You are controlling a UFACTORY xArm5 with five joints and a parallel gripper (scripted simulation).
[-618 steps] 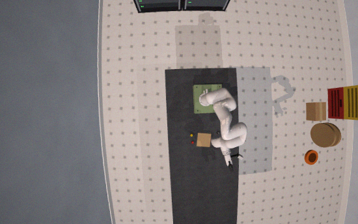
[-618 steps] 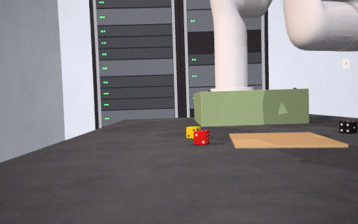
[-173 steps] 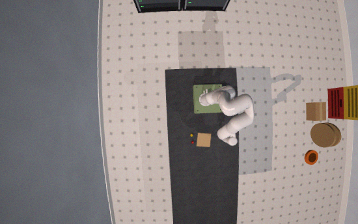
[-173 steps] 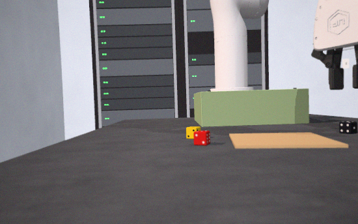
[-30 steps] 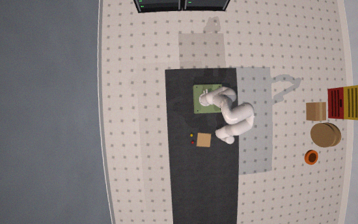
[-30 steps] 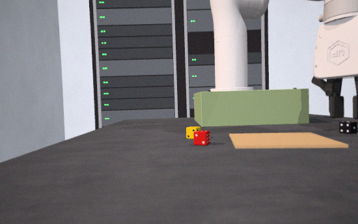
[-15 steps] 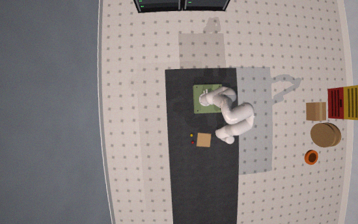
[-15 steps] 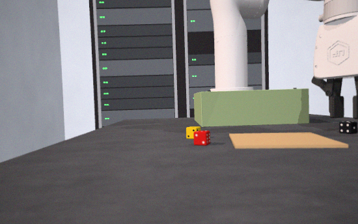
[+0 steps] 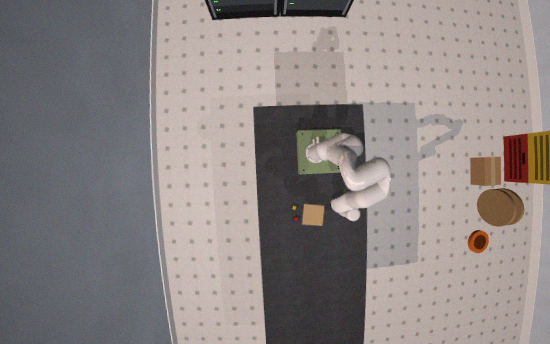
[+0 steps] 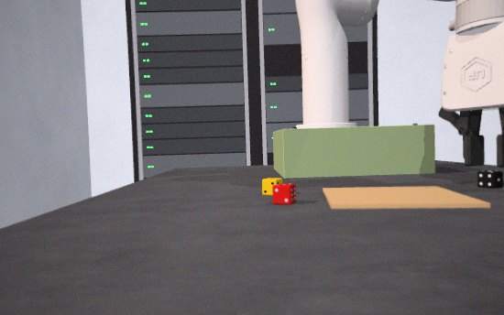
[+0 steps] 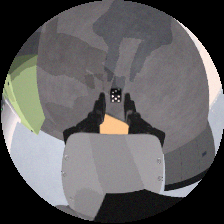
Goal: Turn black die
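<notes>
Now: hand 4 cm above the black die. Also, from my hand: tan mat (7 cm ahead, 15 cm to the right, 4 cm below); red die (8 cm ahead, 27 cm to the right, 4 cm below); yellow die (28 cm to the right, 4 cm below).
</notes>
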